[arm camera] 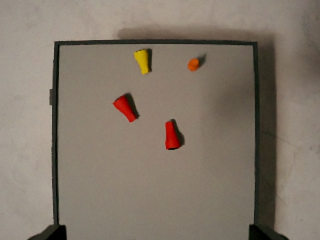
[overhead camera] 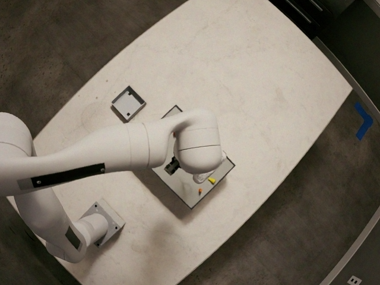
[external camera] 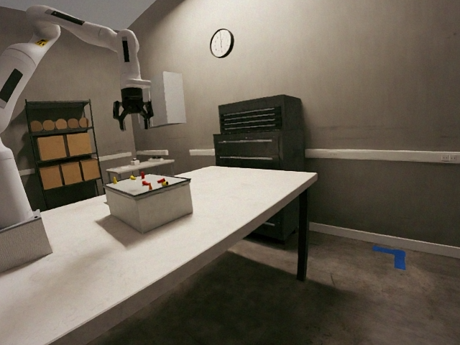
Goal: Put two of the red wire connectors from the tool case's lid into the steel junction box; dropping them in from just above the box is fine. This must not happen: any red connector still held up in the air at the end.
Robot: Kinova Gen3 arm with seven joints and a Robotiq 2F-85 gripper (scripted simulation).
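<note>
My gripper is now 230 mm above the tool case.
</note>
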